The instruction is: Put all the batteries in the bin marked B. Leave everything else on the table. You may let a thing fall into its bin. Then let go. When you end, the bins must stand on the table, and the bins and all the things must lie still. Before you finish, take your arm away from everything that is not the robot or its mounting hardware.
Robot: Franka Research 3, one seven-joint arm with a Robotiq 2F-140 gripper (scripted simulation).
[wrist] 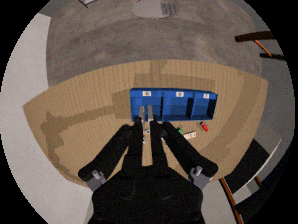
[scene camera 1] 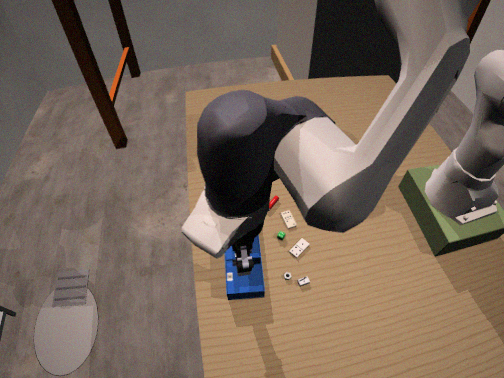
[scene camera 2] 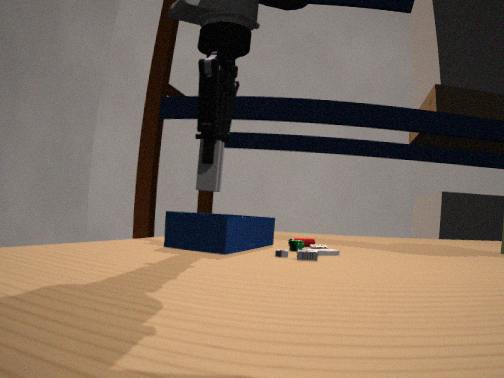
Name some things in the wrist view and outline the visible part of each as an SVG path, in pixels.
My gripper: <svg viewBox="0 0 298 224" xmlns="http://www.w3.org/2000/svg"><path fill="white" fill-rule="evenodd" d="M218 165L202 156L170 122L158 123L156 115L152 113L152 106L148 105L152 165L142 166L145 110L144 106L140 106L139 115L133 119L134 125L122 125L94 160L78 171L78 176L93 192L92 203L94 212L87 224L205 224L201 213L202 190L217 173ZM128 147L121 170L107 181ZM161 136L188 175L189 181L168 166Z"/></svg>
A blue bin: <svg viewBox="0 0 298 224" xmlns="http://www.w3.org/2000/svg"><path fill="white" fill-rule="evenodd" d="M130 90L132 122L133 118L139 115L140 106L144 106L145 122L148 122L148 105L152 106L152 113L156 115L157 122L212 120L218 94L211 91L195 89L132 88Z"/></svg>
